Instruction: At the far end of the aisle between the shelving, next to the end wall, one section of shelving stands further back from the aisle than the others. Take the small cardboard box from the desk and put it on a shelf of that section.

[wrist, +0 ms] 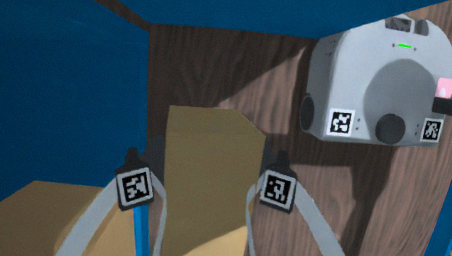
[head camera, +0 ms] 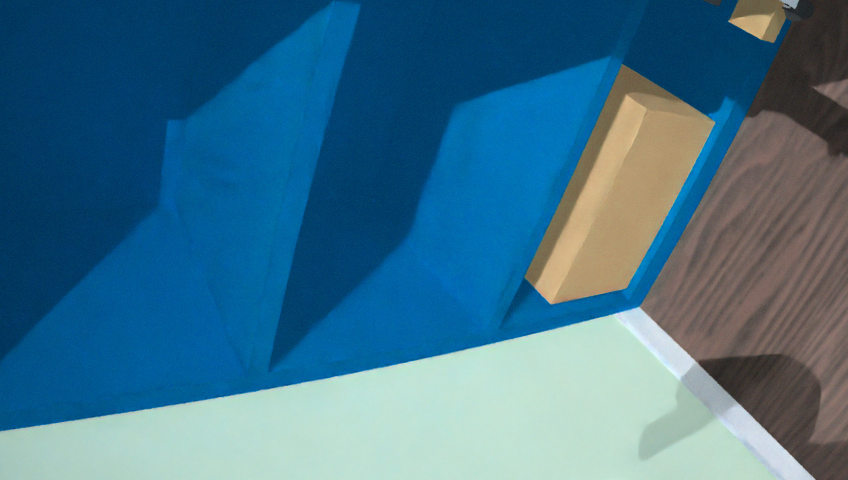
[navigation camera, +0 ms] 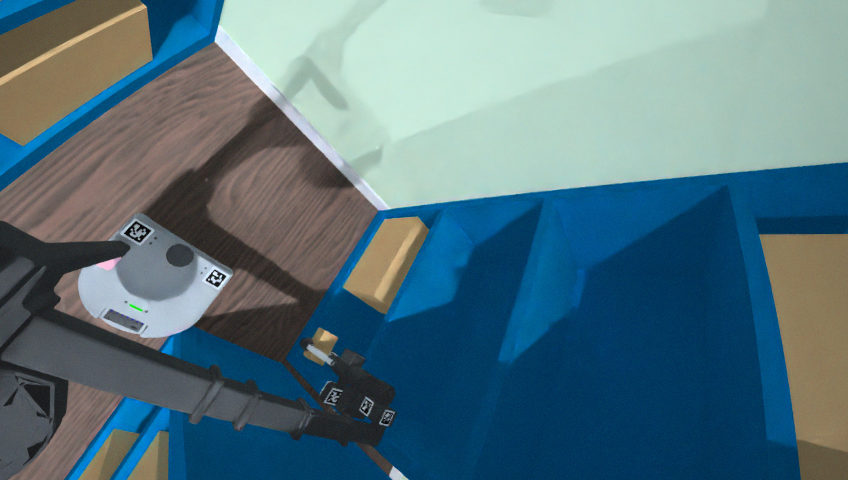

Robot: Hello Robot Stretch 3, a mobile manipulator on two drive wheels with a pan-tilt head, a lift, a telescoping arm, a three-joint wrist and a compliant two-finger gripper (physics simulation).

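Places are measured from the robot's base along level axes (x back, y left, z down), in metres.
Pixels of known places: gripper, fingertip midpoint: [navigation camera: 313, 345]; robot's base, link origin: [wrist: 353, 115] [navigation camera: 180, 254].
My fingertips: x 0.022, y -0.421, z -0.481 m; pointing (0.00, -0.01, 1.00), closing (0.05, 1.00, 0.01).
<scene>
For each thing: its top centre in the pictures, then the offset to it from my fingertips. "spot": a spot on its surface instead.
- small cardboard box, top centre: [wrist: 200, 214] [navigation camera: 325, 349] dx -0.010, dy -0.002, dz -0.067 m
- long cardboard box, top centre: [head camera: 549, 173] [navigation camera: 415, 269] dx -0.484, dy -0.346, dz +0.135 m
- More shelving with boxes, surface spot: [navigation camera: 89, 77] spot: dx -0.288, dy +0.905, dz +0.293 m
The small cardboard box [head camera: 756, 22] [navigation camera: 324, 339] [wrist: 212, 155] is between the fingers of my gripper [wrist: 209, 154], which is shut on it. In the head camera view the box is at the top right corner. In the wrist view it covers the middle, with wooden floor behind it. The blue shelving section [head camera: 309, 178] [navigation camera: 526, 285] [wrist: 142, 230] next to the end wall stands back from the neighbouring side panel [navigation camera: 226, 350]. In the navigation view the held box appears near this section's front edge; its exact height against the shelves cannot be told. The desk does not show.
A long cardboard box [head camera: 618, 196] [navigation camera: 386, 261] [wrist: 45, 205] lies on a low shelf of the section. The pale end wall [head camera: 416, 416] [navigation camera: 535, 107] adjoins it. My base [navigation camera: 148, 285] [wrist: 370, 90] stands on the wooden floor. More shelving with boxes [navigation camera: 89, 77] is across the aisle.
</scene>
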